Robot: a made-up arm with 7 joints.
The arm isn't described. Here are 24 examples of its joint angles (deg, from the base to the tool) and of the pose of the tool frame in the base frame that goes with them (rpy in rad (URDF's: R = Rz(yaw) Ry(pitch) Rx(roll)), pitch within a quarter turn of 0, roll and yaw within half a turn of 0; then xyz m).
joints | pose
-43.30 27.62 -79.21 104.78 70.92 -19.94 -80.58 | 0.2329 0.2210 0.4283 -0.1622 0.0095 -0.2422
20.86 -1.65 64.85 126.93 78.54 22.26 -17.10 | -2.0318 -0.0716 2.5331 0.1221 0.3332 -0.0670
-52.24 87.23 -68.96 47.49 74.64 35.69 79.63 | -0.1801 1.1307 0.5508 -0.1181 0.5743 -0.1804
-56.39 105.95 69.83 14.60 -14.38 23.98 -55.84 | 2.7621 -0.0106 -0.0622 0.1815 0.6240 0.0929
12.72 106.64 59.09 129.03 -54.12 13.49 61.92 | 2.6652 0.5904 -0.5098 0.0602 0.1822 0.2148
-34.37 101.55 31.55 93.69 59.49 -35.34 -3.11 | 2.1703 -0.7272 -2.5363 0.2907 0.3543 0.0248
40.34 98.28 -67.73 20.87 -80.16 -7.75 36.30 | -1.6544 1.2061 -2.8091 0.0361 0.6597 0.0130
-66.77 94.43 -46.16 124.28 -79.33 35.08 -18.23 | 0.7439 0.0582 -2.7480 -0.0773 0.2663 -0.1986
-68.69 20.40 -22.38 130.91 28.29 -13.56 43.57 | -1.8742 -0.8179 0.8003 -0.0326 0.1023 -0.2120
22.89 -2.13 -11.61 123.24 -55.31 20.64 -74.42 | -2.4631 -0.5880 -2.0712 0.2444 0.0950 -0.0193
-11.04 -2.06 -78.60 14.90 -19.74 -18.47 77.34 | -1.4724 -0.6252 -1.6306 -0.0852 0.0584 -0.5073
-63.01 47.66 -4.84 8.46 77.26 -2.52 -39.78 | 1.8146 -0.0820 0.6284 -0.2984 0.5283 -0.1957
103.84 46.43 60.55 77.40 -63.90 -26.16 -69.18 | -1.3023 -0.5925 -1.5227 0.0236 0.5300 0.1371
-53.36 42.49 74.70 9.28 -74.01 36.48 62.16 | 0.7639 1.0497 1.1080 -0.2800 0.5273 -0.2223
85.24 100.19 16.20 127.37 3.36 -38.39 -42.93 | -1.7529 1.2929 -0.8224 -0.0584 0.2308 0.2083
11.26 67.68 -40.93 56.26 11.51 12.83 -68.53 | 2.1034 -0.0887 -0.8420 0.2201 0.4662 -0.2506
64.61 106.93 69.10 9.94 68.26 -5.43 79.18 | 3.1015 0.4334 -2.7570 -0.1673 0.6307 0.0975
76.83 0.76 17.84 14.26 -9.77 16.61 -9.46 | -0.2721 -1.2612 0.5063 0.5180 0.1708 -0.0572
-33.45 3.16 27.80 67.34 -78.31 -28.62 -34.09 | 1.3047 -0.2102 -1.3415 -0.0151 0.2781 -0.4163
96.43 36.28 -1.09 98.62 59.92 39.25 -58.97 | -2.3232 -0.5115 2.8530 0.1501 0.2703 0.2812
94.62 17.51 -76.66 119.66 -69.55 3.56 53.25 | 1.6378 1.2781 -2.3942 0.1854 -0.0316 0.0684
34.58 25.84 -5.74 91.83 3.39 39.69 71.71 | 0.1795 -1.1875 -1.2780 0.3527 0.2297 -0.0461
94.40 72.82 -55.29 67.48 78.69 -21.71 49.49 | 2.3520 -0.5596 -3.0507 0.2881 0.4301 0.1623
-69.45 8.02 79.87 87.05 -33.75 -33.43 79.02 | -0.0531 0.1210 -0.7586 -0.2034 0.4408 -0.1261
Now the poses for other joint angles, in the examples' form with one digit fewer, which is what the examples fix.
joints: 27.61 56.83 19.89 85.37 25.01 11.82 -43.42
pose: -2.877 -0.986 -2.150 0.257 0.429 0.046
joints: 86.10 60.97 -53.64 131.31 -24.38 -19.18 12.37
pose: 1.653 0.857 -2.880 0.189 0.140 0.106
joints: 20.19 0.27 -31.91 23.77 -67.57 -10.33 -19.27
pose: 1.086 -0.207 -1.928 0.259 0.090 -0.441
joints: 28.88 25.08 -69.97 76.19 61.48 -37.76 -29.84
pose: -1.626 -1.126 1.454 0.269 0.062 -0.304
